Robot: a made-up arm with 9 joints. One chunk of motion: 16 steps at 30 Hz.
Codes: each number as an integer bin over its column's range. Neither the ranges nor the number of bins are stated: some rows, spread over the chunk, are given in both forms.
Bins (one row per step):
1: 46 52 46 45 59 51
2: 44 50 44 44 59 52
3: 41 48 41 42 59 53
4: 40 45 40 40 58 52
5: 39 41 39 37 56 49
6: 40 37 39 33 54 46
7: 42 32 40 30 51 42
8: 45 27 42 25 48 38
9: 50 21 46 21 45 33
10: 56 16 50 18 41 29
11: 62 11 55 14 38 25
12: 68 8 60 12 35 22
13: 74 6 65 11 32 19
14: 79 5 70 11 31 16
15: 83 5 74 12 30 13
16: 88 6 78 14 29 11
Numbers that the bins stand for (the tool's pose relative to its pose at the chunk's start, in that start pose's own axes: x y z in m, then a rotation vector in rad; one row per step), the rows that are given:
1: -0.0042 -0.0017 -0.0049 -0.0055 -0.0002 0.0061
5: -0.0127 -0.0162 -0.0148 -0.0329 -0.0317 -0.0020
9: 0.0006 -0.0424 -0.0049 -0.0879 -0.1473 -0.0667
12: 0.0224 -0.0595 0.0148 -0.1188 -0.2523 -0.1111
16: 0.0467 -0.0621 0.0403 -0.1119 -0.3154 -0.1556
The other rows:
2: -0.0067 -0.0043 -0.0078 -0.0089 -0.0002 0.0101
3: -0.0103 -0.0070 -0.0120 -0.0158 -0.0002 0.0141
4: -0.0115 -0.0109 -0.0134 -0.0226 -0.0107 0.0101
6: -0.0115 -0.0214 -0.0148 -0.0467 -0.0527 -0.0141
7: -0.0091 -0.0280 -0.0134 -0.0570 -0.0842 -0.0303
8: -0.0055 -0.0345 -0.0106 -0.0741 -0.1158 -0.0465
10: 0.0079 -0.0490 0.0007 -0.0982 -0.1893 -0.0828
11: 0.0152 -0.0556 0.0078 -0.1119 -0.2208 -0.0990
13: 0.0297 -0.0621 0.0219 -0.1222 -0.2838 -0.1232
14: 0.0358 -0.0634 0.0290 -0.1222 -0.2943 -0.1354
15: 0.0406 -0.0634 0.0346 -0.1188 -0.3048 -0.1475

